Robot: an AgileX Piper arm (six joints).
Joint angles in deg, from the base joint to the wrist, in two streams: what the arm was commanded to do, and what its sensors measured. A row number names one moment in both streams.
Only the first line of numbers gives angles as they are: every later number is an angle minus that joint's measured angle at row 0.
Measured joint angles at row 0:
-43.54 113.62 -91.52 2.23 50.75 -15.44
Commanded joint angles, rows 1 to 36:
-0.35 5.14 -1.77 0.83 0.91 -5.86
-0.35 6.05 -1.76 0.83 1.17 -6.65
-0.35 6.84 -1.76 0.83 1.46 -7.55
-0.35 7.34 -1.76 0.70 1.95 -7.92
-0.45 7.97 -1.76 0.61 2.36 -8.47
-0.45 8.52 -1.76 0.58 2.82 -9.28
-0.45 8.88 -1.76 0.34 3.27 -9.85
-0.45 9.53 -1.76 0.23 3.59 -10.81
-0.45 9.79 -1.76 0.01 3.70 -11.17
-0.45 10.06 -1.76 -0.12 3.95 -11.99
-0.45 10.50 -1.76 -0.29 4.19 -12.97
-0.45 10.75 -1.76 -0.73 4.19 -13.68
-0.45 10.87 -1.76 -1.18 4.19 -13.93
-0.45 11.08 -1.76 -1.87 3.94 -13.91
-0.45 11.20 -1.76 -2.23 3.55 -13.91
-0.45 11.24 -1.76 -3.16 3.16 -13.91
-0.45 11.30 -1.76 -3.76 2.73 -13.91
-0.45 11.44 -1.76 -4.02 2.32 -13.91
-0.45 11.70 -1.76 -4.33 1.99 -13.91
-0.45 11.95 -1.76 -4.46 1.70 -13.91
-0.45 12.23 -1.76 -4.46 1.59 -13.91
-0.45 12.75 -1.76 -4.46 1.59 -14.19
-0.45 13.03 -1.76 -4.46 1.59 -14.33
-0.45 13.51 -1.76 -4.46 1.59 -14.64
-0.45 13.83 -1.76 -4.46 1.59 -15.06
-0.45 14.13 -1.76 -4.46 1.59 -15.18
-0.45 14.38 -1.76 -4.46 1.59 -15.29
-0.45 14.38 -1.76 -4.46 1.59 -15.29
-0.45 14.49 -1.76 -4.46 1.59 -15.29
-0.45 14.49 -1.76 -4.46 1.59 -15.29
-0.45 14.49 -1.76 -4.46 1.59 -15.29
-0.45 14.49 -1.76 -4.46 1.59 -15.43
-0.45 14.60 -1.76 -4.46 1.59 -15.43
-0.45 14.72 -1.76 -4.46 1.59 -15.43
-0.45 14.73 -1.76 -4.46 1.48 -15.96
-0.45 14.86 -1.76 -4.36 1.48 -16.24
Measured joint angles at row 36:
-0.14 14.70 -1.57 -4.02 1.87 -14.99
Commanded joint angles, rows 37 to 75:
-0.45 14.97 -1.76 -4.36 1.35 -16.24
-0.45 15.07 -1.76 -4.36 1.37 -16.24
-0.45 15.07 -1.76 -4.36 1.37 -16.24
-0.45 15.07 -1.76 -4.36 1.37 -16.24
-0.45 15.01 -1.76 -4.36 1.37 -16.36
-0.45 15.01 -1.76 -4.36 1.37 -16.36
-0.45 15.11 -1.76 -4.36 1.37 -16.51
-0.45 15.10 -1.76 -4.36 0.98 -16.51
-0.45 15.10 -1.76 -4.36 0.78 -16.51
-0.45 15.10 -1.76 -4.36 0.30 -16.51
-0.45 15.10 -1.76 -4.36 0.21 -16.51
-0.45 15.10 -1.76 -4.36 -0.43 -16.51
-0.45 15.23 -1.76 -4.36 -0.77 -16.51
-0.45 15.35 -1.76 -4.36 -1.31 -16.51
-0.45 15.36 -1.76 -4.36 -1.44 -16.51
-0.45 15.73 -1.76 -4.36 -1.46 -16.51
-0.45 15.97 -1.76 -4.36 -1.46 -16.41
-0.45 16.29 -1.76 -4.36 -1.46 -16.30
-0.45 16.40 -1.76 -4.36 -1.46 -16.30
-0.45 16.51 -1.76 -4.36 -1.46 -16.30
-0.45 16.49 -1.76 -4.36 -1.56 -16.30
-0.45 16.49 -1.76 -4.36 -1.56 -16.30
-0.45 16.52 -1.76 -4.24 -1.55 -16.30
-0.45 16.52 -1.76 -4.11 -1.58 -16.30
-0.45 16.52 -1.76 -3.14 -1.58 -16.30
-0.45 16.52 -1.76 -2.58 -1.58 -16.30
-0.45 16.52 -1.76 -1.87 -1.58 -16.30
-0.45 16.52 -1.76 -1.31 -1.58 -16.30
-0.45 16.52 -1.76 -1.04 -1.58 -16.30
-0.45 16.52 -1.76 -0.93 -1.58 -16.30
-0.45 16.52 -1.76 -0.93 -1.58 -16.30
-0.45 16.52 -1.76 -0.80 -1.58 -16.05
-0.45 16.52 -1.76 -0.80 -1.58 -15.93
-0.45 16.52 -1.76 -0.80 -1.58 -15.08
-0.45 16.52 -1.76 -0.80 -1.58 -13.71
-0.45 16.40 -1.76 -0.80 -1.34 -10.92
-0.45 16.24 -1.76 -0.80 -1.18 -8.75
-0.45 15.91 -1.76 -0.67 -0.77 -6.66
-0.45 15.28 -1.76 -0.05 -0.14 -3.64
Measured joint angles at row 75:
-0.14 16.06 -1.57 -1.52 -1.34 -11.99
